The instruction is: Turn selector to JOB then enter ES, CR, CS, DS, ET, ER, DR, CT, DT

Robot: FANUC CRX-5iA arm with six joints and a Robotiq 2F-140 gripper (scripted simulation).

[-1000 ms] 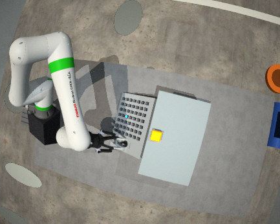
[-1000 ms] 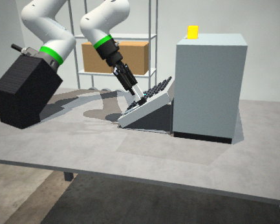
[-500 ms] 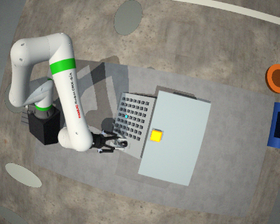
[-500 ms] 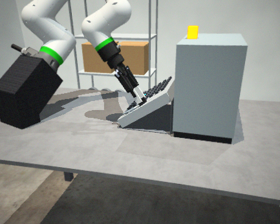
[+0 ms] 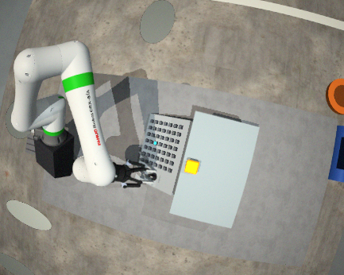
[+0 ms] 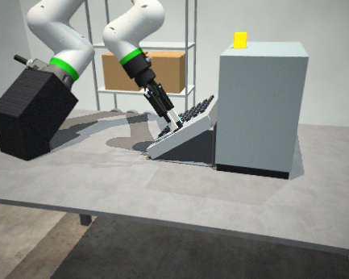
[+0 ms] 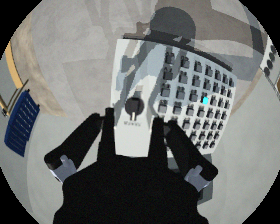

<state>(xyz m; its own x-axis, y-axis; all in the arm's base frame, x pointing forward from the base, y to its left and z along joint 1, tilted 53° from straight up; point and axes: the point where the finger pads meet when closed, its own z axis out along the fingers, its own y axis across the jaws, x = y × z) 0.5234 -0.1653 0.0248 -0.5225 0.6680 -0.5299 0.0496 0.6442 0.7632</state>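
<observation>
Right now my hand is 2 cm short of the black selector knob and 2 cm above it. Round my hand: sloped keypad panel (5 cm ahead, 11 cm to the left, 7 cm below).
</observation>
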